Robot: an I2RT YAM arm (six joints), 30 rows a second.
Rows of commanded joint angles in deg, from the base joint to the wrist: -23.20 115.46 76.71 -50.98 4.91 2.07; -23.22 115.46 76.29 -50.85 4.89 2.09; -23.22 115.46 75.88 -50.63 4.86 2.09; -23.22 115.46 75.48 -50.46 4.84 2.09; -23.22 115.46 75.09 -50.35 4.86 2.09; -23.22 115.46 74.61 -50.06 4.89 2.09; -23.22 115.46 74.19 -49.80 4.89 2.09; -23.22 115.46 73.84 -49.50 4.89 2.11; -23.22 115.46 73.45 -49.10 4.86 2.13; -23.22 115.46 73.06 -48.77 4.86 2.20; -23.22 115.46 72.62 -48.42 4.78 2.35; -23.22 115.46 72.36 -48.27 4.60 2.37; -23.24 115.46 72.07 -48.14 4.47 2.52; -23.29 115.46 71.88 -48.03 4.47 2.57; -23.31 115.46 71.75 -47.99 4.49 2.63; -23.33 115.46 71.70 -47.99 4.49 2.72; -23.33 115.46 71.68 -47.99 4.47 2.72; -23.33 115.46 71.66 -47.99 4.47 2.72; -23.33 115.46 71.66 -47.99 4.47 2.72; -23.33 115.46 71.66 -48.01 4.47 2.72; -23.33 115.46 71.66 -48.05 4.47 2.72; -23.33 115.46 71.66 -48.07 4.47 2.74; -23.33 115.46 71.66 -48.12 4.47 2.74; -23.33 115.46 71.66 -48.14 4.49 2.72
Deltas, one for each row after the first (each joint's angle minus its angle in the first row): -0.02 0.00 -0.42 0.13 -0.02 0.02; -0.02 0.00 -0.83 0.35 -0.05 0.02; -0.02 0.00 -1.23 0.52 -0.07 0.02; -0.02 0.00 -1.62 0.63 -0.05 0.02; -0.02 0.00 -2.10 0.92 -0.02 0.02; -0.02 0.00 -2.52 1.18 -0.02 0.02; -0.02 0.00 -2.87 1.48 -0.02 0.04; -0.02 0.00 -3.26 1.88 -0.05 0.06; -0.02 0.00 -3.65 2.21 -0.05 0.13; -0.02 0.00 -4.09 2.56 -0.13 0.28; -0.02 0.00 -4.35 2.71 -0.31 0.30; -0.04 0.00 -4.64 2.84 -0.44 0.45; -0.09 0.00 -4.83 2.95 -0.44 0.50; -0.11 0.00 -4.96 2.99 -0.42 0.56; -0.13 0.00 -5.01 2.99 -0.42 0.65; -0.13 0.00 -5.03 2.99 -0.44 0.65; -0.13 0.00 -5.05 2.99 -0.44 0.65; -0.13 0.00 -5.05 2.99 -0.44 0.65; -0.13 0.00 -5.05 2.97 -0.44 0.65; -0.13 0.00 -5.05 2.93 -0.44 0.65; -0.13 0.00 -5.05 2.91 -0.44 0.67; -0.13 0.00 -5.05 2.86 -0.44 0.67; -0.13 0.00 -5.05 2.84 -0.42 0.65
